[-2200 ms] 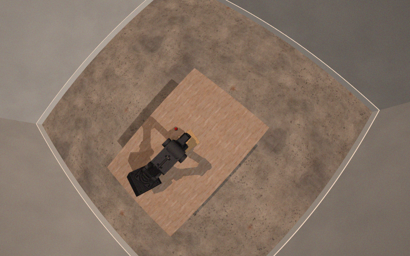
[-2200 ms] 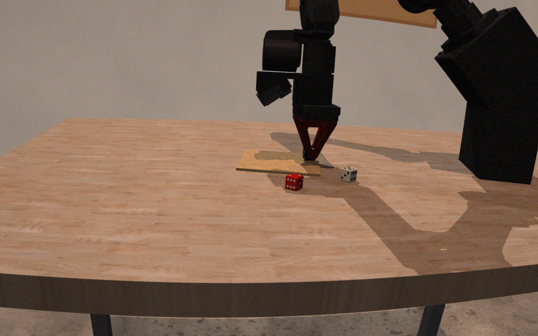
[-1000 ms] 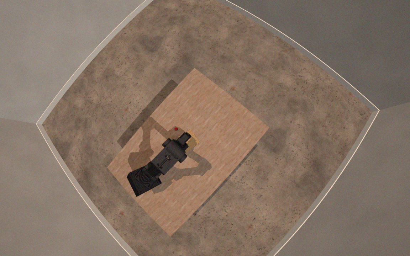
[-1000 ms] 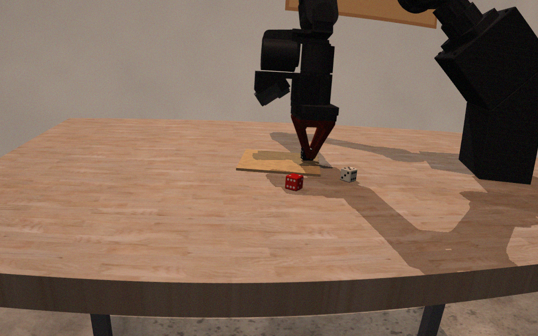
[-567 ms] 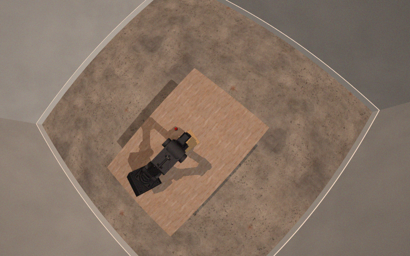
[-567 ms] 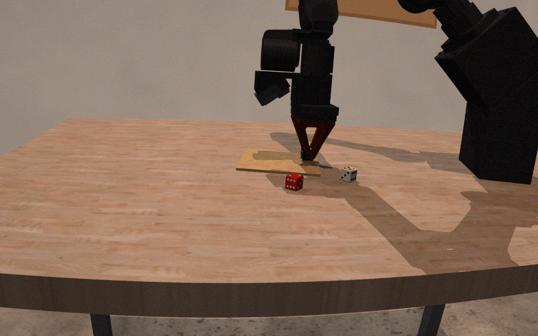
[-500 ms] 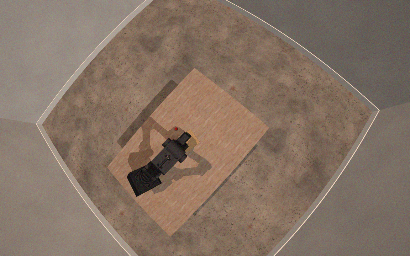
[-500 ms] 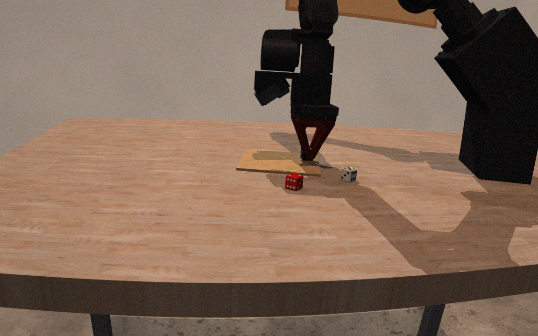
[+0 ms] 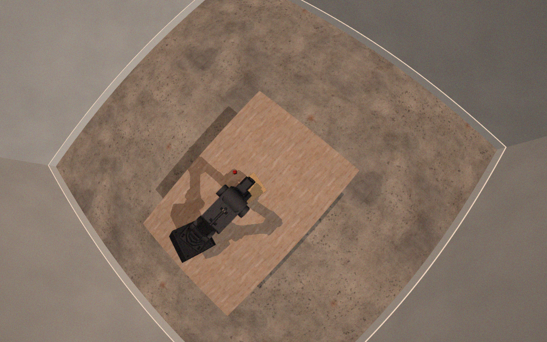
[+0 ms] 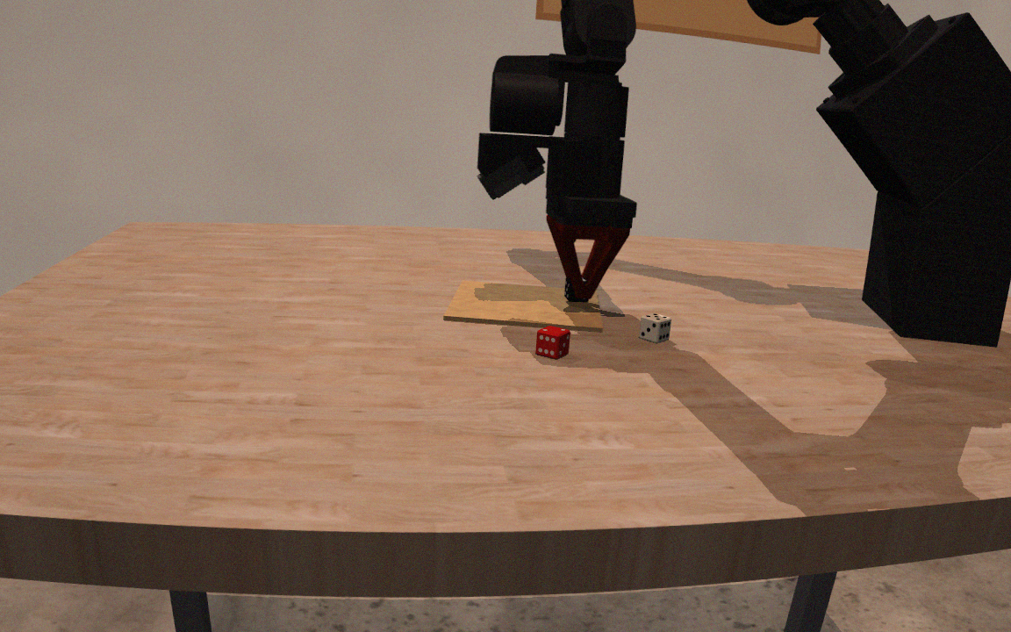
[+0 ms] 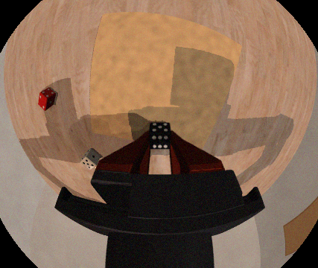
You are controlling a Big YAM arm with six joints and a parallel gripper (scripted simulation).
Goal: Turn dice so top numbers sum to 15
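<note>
Now: the black die right at my hand. Round my hand: tan mat: 5 cm ahead, 2 cm below, 1 cm to the right; red die: 12 cm to the left, 10 cm ahead, 1 cm below; white die: 11 cm to the left, 1 cm below, 1 cm behind.
</note>
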